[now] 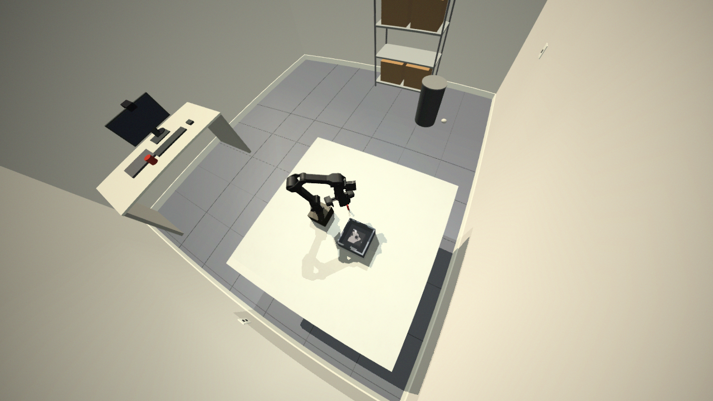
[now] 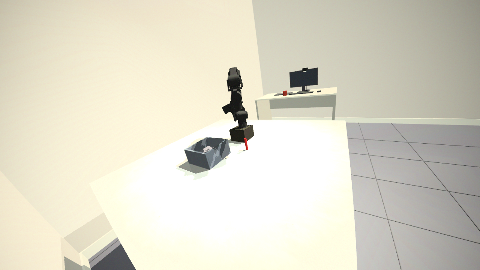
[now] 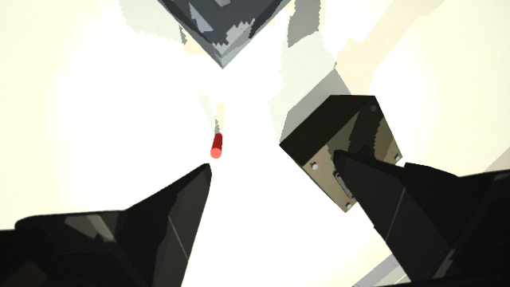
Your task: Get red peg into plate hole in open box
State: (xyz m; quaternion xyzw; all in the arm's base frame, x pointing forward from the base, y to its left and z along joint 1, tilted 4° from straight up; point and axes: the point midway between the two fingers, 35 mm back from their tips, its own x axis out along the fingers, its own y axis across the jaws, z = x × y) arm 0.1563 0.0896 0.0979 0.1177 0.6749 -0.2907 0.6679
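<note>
Now: the red peg 130 mm below my gripper tip, 50 mm to the left of it and 10 mm ahead of it. The rest, counted from my gripper tip: pale plate (180 mm ahead, 120 mm to the right, 120 mm below); grey box (180 mm ahead, 140 mm below, 120 mm to the right).
</note>
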